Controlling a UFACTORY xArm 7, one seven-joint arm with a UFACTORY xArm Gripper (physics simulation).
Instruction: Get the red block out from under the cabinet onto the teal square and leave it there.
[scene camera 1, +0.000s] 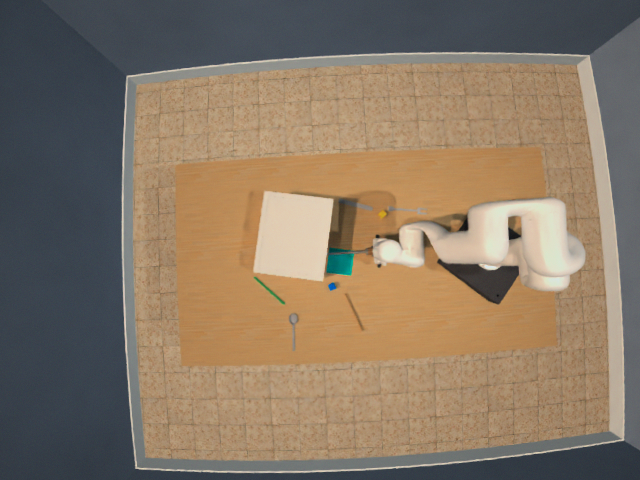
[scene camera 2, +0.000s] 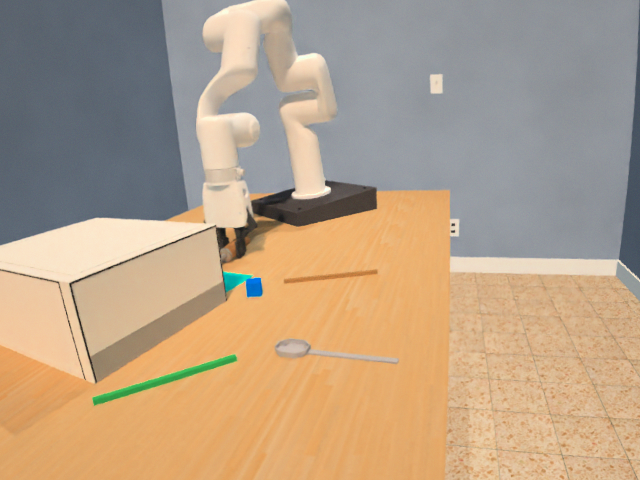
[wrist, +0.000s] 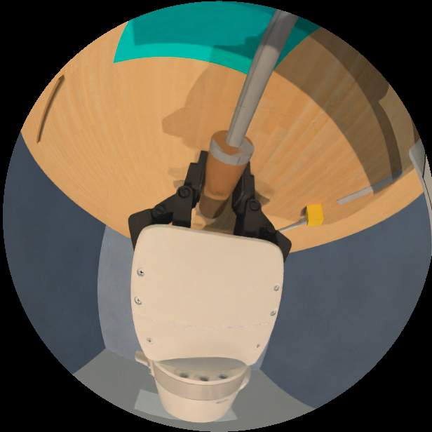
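Observation:
A spoon (scene camera 2: 295, 348) is visible to me, though the spoon is out of frame in the wrist view. I see a green stick (scene camera 2: 126, 391) too, and in the wrist view the stick is likewise out of frame. My gripper (scene camera 2: 233, 256) is there as well, and I see that gripper again at (wrist: 222, 164).

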